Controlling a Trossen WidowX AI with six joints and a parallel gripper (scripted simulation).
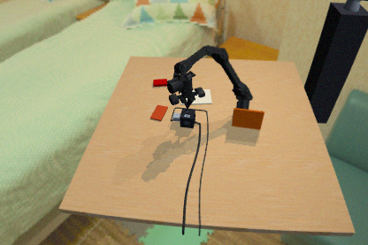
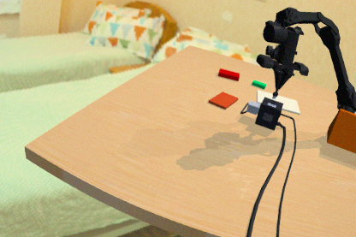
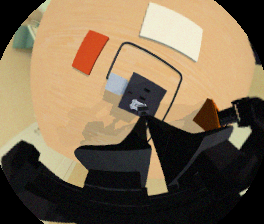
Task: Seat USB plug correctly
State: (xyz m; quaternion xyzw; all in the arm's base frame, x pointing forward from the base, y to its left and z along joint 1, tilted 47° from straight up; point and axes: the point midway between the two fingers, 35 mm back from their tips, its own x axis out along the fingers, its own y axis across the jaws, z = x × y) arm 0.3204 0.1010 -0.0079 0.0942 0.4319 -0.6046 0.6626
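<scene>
Right now the USB plug is 2 cm below my gripper tip. Round my gripper tip: grey USB socket 7 cm below; then orange-red tile 18 cm ahead, 13 cm below, 8 cm to the right; then white sheet 25 cm to the right, 13 cm below, 3 cm behind.
</scene>
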